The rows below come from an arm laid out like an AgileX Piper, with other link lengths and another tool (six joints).
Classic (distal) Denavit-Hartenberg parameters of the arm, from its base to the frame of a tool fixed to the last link. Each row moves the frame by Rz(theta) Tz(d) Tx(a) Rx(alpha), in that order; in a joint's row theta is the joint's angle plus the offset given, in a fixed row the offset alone. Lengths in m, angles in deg.
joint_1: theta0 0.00  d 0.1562  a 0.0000  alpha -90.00
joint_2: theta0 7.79  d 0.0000  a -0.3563  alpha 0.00
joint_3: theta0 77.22  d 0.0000  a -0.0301  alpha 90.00
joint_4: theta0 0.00  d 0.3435  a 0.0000  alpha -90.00
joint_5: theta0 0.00  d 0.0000  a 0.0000  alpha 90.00
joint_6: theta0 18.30  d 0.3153  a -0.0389  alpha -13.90
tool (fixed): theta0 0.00  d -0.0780  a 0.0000  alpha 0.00
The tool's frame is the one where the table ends.
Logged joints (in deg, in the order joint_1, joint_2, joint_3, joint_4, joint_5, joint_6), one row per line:
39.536 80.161 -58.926 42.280 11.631 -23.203
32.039 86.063 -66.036 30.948 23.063 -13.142
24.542 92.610 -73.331 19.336 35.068 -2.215
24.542 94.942 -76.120 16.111 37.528 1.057
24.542 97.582 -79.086 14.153 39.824 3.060
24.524 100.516 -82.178 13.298 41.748 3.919
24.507 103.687 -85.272 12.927 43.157 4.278
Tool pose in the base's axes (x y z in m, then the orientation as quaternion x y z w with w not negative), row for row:
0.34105 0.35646 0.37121 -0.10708 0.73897 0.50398 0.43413
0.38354 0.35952 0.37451 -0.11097 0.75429 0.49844 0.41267
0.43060 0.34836 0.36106 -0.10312 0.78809 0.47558 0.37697
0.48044 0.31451 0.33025 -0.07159 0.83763 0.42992 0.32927
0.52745 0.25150 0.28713 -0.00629 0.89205 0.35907 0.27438
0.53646 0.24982 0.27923 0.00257 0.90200 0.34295 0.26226
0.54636 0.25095 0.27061 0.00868 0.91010 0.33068 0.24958
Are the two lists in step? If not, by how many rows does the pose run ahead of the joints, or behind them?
The pose runs 2 rows behind the joints: the pose in row i belongs to the joints in row i - 2.
